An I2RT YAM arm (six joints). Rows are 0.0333 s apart.
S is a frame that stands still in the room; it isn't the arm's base.
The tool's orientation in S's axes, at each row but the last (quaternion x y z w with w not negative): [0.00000, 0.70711, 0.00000, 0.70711]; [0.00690, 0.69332, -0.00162, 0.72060]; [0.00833, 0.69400, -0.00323, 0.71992]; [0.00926, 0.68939, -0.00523, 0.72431]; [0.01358, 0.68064, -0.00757, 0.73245]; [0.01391, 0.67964, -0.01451, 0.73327]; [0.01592, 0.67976, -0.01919, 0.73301]
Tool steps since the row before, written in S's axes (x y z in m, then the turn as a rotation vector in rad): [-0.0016, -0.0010, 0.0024, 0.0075, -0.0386, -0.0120]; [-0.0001, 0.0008, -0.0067, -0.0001, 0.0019, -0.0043]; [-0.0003, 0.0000, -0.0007, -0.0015, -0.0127, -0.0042]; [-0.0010, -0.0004, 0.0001, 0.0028, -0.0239, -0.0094]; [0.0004, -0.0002, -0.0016, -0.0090, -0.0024, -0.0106]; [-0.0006, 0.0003, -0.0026, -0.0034, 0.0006, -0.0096]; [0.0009, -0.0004, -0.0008, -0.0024, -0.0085, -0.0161]
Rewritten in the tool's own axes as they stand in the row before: [-0.0024, -0.0010, -0.0016, 0.0120, -0.0386, 0.0075]; [0.0067, 0.0007, -0.0004, 0.0043, 0.0019, -0.0003]; [0.0007, 0.0000, -0.0003, 0.0041, -0.0128, -0.0014]; [-0.0002, -0.0004, -0.0010, 0.0094, -0.0239, 0.0028]; [0.0016, -0.0002, 0.0003, 0.0099, -0.0028, -0.0097]; [0.0025, 0.0003, -0.0008, 0.0093, 0.0005, -0.0041]; [0.0009, -0.0004, 0.0009, 0.0159, -0.0086, -0.0032]
